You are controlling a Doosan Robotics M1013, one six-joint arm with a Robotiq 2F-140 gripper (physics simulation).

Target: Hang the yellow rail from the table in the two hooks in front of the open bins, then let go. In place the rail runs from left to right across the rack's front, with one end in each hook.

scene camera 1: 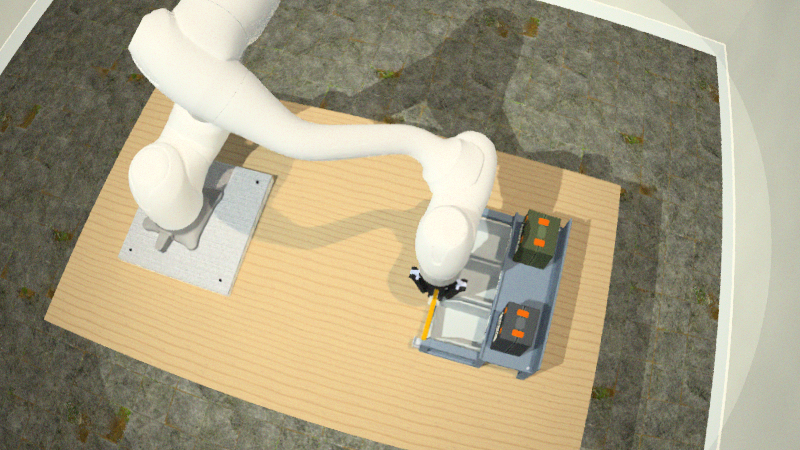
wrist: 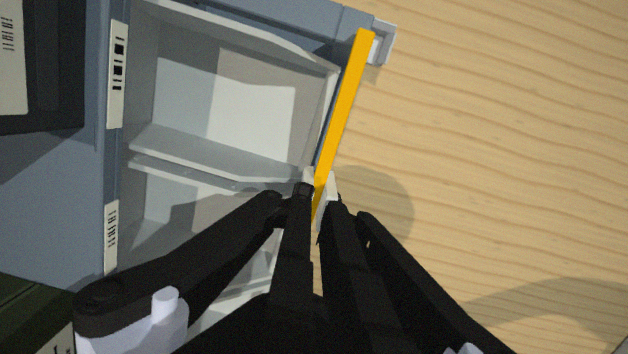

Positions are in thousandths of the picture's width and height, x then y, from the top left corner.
Labels:
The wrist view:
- gripper: 502,513
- yellow rail: 579,114
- dark grey case: 79,140

